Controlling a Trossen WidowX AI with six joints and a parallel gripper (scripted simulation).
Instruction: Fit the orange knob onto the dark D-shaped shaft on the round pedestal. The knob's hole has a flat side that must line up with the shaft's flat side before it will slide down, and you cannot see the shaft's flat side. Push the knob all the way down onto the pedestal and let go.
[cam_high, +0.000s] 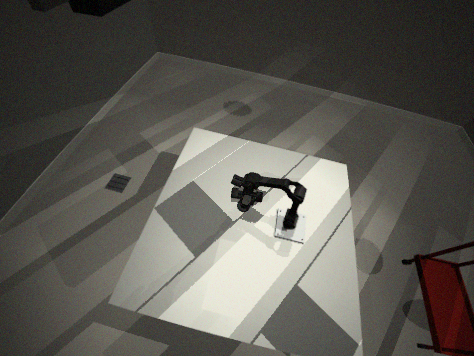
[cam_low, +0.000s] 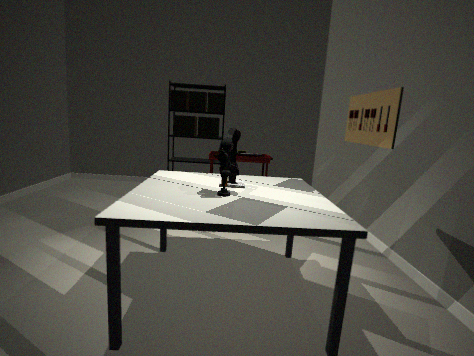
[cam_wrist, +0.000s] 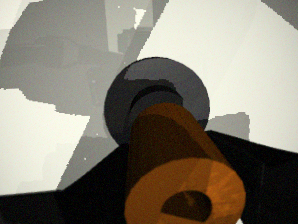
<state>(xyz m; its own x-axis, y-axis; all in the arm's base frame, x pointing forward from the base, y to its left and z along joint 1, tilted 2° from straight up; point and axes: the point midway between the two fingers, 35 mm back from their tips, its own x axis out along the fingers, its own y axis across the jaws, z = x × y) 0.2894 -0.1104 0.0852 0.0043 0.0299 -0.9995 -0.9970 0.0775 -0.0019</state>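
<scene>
Now: the orange knob 2 cm above my gripper tip. Also, from my gripper tip: dark round pedestal 4 cm below.
</scene>
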